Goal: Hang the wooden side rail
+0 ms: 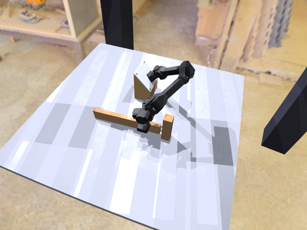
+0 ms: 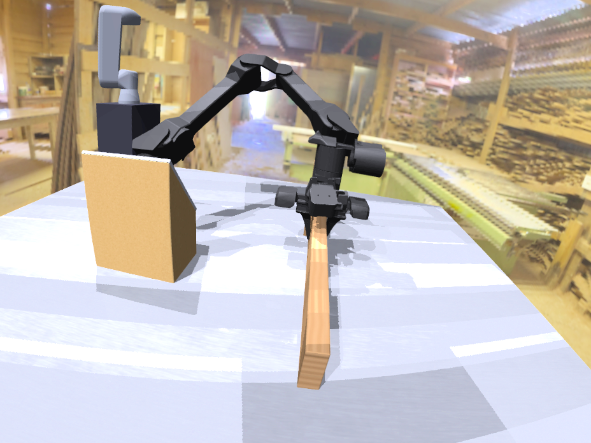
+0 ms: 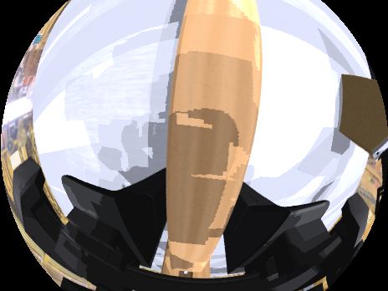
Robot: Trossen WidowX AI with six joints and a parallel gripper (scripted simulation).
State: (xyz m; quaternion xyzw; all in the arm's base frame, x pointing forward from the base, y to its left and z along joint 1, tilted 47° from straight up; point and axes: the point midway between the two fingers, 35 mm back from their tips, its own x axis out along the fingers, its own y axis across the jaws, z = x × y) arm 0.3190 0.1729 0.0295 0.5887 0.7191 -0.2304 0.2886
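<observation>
The headboard post lies 20 mm behind my gripper tip, 120 mm to the left of it and 40 mm above it.
</observation>
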